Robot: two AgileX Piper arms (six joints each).
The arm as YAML. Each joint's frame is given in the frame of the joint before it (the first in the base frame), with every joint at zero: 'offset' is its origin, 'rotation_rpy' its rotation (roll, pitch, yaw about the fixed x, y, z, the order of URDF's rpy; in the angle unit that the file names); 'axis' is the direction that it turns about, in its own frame. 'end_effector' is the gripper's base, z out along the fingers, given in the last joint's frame.
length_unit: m
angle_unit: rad
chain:
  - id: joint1
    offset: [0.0, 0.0, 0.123]
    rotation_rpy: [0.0, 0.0, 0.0]
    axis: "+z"
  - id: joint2
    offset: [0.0, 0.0, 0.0]
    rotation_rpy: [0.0, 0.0, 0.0]
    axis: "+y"
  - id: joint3
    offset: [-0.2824, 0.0, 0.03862]
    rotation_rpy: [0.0, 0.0, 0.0]
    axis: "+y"
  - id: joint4
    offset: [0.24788, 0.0, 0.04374]
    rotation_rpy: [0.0, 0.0, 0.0]
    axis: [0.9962, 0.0, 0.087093]
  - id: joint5
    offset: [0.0, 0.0, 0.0]
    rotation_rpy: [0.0, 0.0, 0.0]
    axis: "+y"
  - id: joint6
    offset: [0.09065, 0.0, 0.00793]
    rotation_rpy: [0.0, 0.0, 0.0]
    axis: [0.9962, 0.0, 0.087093]
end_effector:
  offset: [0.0, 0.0, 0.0]
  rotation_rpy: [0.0, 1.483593, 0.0]
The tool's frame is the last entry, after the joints.
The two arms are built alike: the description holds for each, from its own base.
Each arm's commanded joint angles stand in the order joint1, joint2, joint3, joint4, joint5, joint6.
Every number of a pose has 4 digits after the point.
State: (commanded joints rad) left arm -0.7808 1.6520 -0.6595 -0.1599 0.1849 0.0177; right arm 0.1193 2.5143 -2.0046 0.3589 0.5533 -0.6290
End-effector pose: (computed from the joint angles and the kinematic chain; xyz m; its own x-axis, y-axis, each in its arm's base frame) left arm 0.1940 -0.1960 0.1371 -0.7222 0.5199 -0.4562 0.6188 0.7804 -0.0902; right arm 0.5354 0.0811 0.1021 -0.6944 -0.3947 -0.6017 -0.4662 0.8837 -0.0416
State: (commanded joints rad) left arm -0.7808 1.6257 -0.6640 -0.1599 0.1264 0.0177; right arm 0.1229 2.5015 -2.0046 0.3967 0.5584 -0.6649
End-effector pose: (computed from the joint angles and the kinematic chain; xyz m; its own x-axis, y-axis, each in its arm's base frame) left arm 0.1983 -0.1991 0.1481 -0.6915 0.4874 -0.5332 0.6204 0.7788 -0.0927; right arm 0.5350 0.0849 0.1095 -0.6790 -0.3974 -0.6172 -0.4819 0.8756 -0.0336
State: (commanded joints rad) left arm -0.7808 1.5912 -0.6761 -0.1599 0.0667 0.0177; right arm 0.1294 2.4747 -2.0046 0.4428 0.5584 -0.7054
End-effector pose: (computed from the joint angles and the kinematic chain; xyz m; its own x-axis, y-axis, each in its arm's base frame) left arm 0.2033 -0.2028 0.1638 -0.6483 0.4433 -0.6190 0.6231 0.7761 -0.0968; right arm 0.5347 0.0904 0.1248 -0.6502 -0.3964 -0.6482 -0.4983 0.8665 -0.0299
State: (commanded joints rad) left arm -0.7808 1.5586 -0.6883 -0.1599 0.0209 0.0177; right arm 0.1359 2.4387 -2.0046 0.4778 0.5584 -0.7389
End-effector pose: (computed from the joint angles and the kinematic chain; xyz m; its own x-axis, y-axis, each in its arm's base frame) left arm 0.2069 -0.2054 0.1790 -0.6062 0.4012 -0.6867 0.6259 0.7734 -0.1007; right arm 0.5337 0.0954 0.1450 -0.6148 -0.3967 -0.6816 -0.5133 0.8574 -0.0360
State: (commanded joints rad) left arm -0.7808 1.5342 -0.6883 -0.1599 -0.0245 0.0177; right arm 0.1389 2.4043 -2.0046 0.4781 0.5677 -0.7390
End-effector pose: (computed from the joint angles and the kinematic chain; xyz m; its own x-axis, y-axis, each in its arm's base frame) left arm 0.2083 -0.2059 0.1891 -0.5707 0.3661 -0.7350 0.6273 0.7720 -0.1026; right arm 0.5317 0.0971 0.1632 -0.5943 -0.3974 -0.6992 -0.5183 0.8540 -0.0449
